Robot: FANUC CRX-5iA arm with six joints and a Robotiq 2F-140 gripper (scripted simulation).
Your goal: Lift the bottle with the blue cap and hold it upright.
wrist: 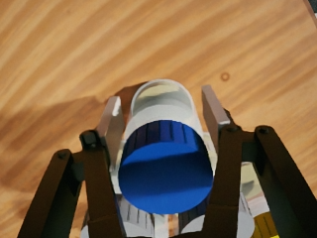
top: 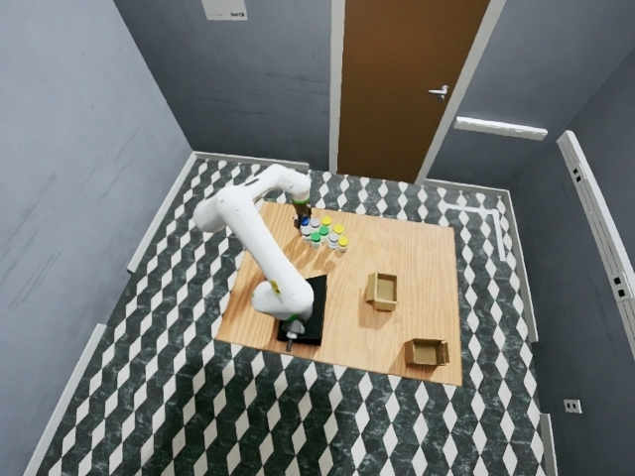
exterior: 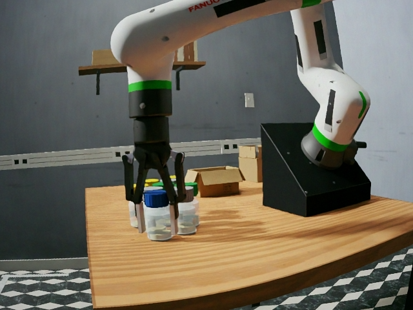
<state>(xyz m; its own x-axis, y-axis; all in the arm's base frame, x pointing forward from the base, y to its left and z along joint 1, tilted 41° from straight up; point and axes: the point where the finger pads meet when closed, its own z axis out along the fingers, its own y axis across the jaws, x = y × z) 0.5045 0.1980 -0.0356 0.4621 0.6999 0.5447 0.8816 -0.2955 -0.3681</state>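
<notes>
Now: hand 100 mm to the left of the green-capped bottle and 90 mm past it. The rest, counted from my hand: yellow-capped bottle: 130 mm to the right, 20 mm ahead.
</notes>
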